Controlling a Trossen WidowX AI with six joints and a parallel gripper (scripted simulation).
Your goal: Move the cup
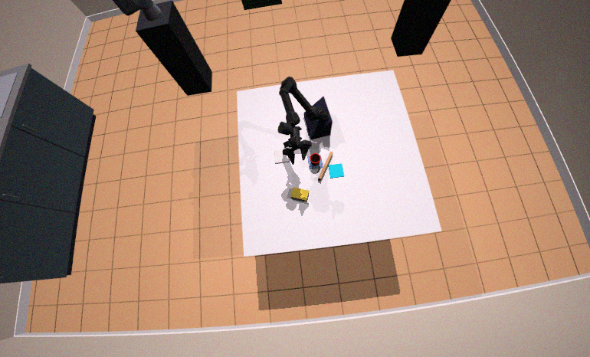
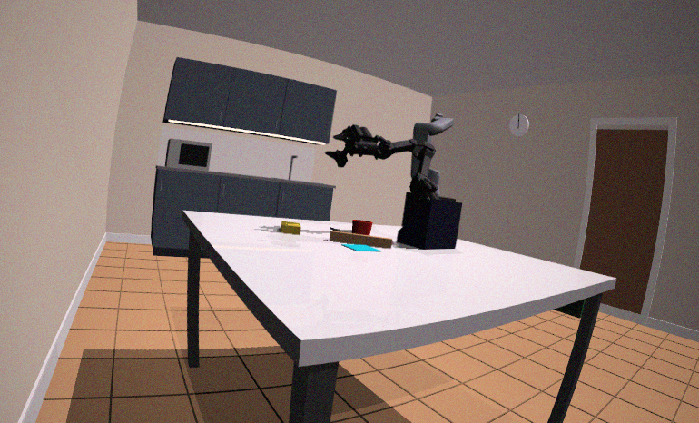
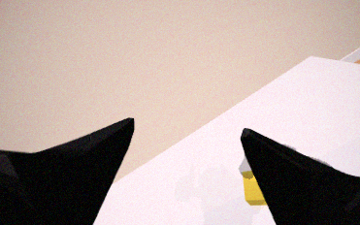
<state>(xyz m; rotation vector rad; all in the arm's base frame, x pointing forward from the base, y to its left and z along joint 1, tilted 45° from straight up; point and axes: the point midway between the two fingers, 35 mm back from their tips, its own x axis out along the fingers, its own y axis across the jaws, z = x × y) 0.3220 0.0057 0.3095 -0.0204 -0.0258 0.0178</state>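
Now: the red cup 300 mm below my gripper tip, 120 mm behind it and 110 mm to the left of it. The rest, counted from my gripper tip: wooden bar (330 mm below, 180 mm to the left, 80 mm behind); then pale blue pad (350 mm below, 120 mm behind, 110 mm to the left); then yellow block (320 mm below, 100 mm ahead, 20 mm to the right).
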